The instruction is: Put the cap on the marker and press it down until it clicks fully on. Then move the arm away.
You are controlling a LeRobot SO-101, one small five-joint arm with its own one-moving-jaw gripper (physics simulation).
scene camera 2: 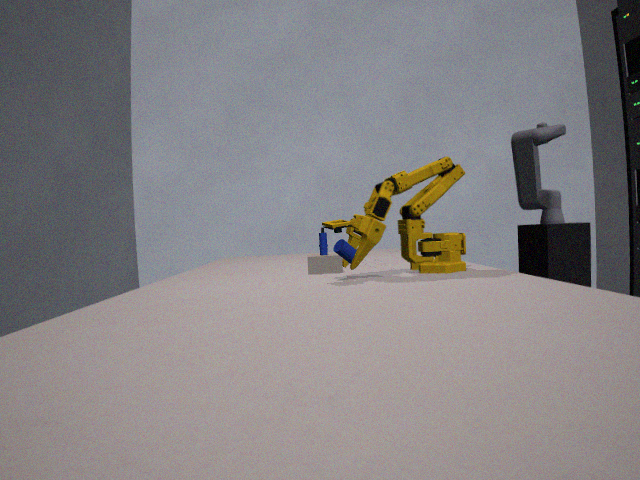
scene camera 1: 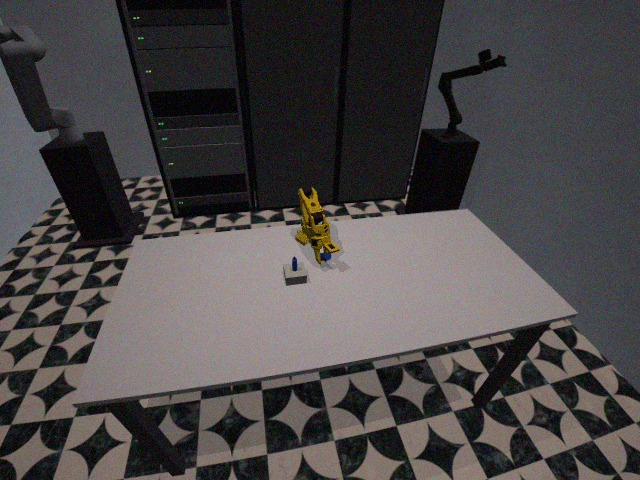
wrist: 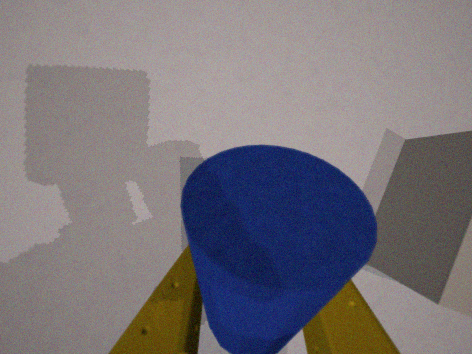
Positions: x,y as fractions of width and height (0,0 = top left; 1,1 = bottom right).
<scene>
A blue cap (wrist: 0.58,0.66) is 0.03 m from the lens. A grey block (wrist: 0.88,0.69) is 0.12 m from the lens. The marked spots on the grey block and the blue cap are 0.10 m apart.
</scene>
